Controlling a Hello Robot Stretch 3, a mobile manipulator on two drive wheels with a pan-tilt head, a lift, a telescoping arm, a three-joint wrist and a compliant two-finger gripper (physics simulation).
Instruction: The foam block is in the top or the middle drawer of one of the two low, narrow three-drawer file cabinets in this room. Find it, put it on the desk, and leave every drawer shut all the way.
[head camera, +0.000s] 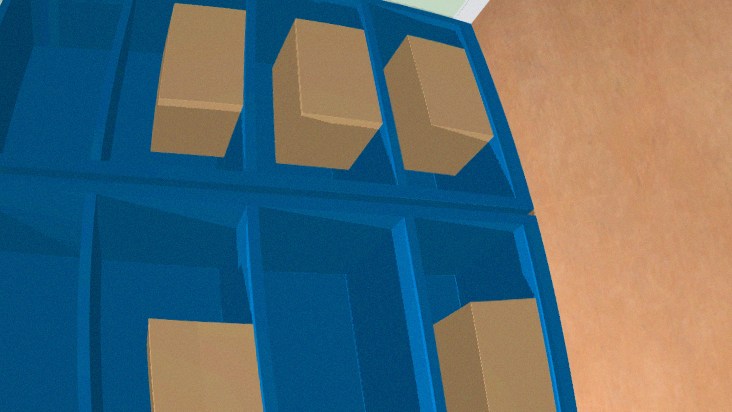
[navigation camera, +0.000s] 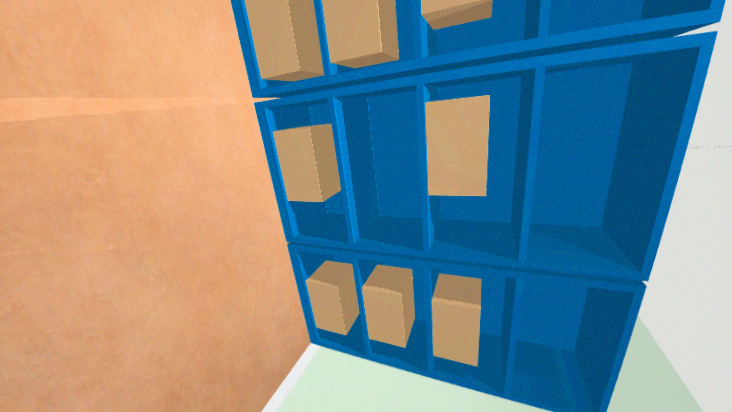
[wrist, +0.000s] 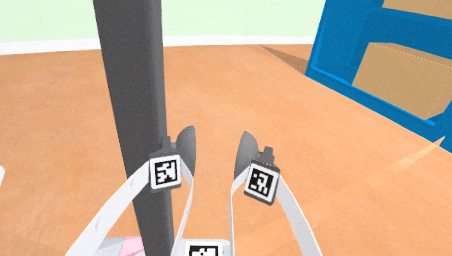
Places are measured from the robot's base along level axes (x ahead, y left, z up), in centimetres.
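Pixels of known places: gripper, fingertip midpoint: (wrist: 217, 145).
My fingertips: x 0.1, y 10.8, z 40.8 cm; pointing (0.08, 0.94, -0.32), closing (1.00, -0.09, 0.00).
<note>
Behind a point stands the place of what it marks.
My gripper (wrist: 217, 145) @[x 0.1, y 10.8, z 40.8 cm] is open in the wrist view, with its two grey fingertips apart and floor showing between them. The foam block, the file cabinets and the desk do not show in the head, navigation or wrist views.
Blue shelf units (head camera: 307, 184) (navigation camera: 426, 168) (wrist: 367, 100) hold several brown boxes (head camera: 338, 71) @[x 173.8, y -57.4, z 66.4 cm] (navigation camera: 457, 145) @[x 127.6, y 42.1, z 113.3 cm] (wrist: 405, 82) @[x 102.3, y 96.5, z 21.2 cm]. They stand on the orange-brown floor (head camera: 640, 204) @[x 101.2, y -14.3, z 0.0 cm] (navigation camera: 128, 230) @[x 58.7, y -4.6, z 0.0 cm] (wrist: 280, 110) @[x 37.7, y 95.1, z 0.0 cm], to the right in the wrist view. A dark post (wrist: 137, 90) stands left of my fingers. Pale green wall (wrist: 225, 20) @[x 13.2, y 233.6, z 23.4 cm] lies behind.
</note>
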